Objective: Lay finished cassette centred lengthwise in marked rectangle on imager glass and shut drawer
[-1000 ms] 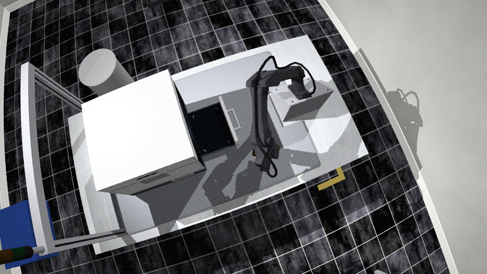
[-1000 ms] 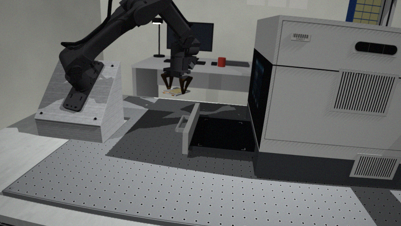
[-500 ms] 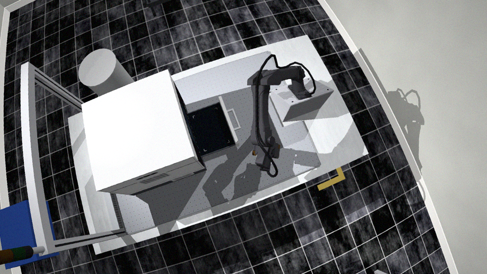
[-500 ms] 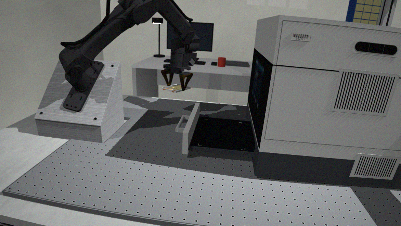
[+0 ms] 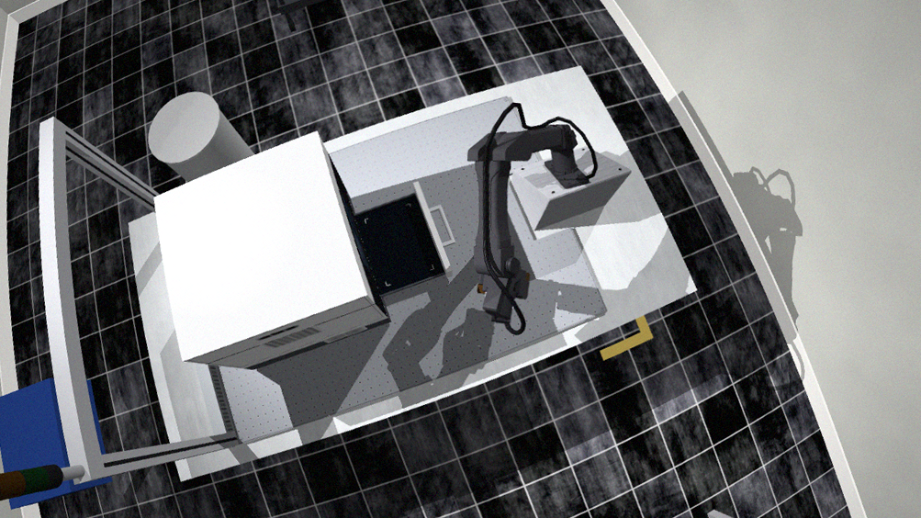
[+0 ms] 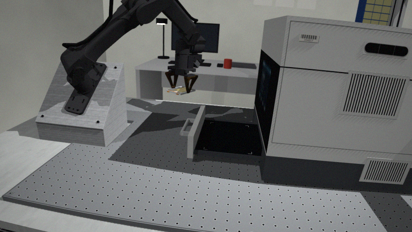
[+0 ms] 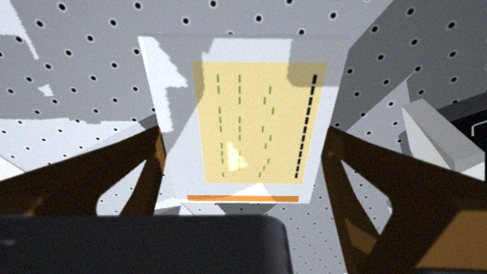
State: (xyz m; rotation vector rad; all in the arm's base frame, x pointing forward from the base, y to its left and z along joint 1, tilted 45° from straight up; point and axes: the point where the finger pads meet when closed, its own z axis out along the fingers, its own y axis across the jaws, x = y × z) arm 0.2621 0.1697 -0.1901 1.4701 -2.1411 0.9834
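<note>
Right now the drawer is 250 mm ahead of my hand, 210 mm to the right of it and 70 mm below it. From my hand the other things lie so: finished cassette: right at my hand; frame rail: 900 mm ahead, 470 mm above, 140 mm to the right.
</note>
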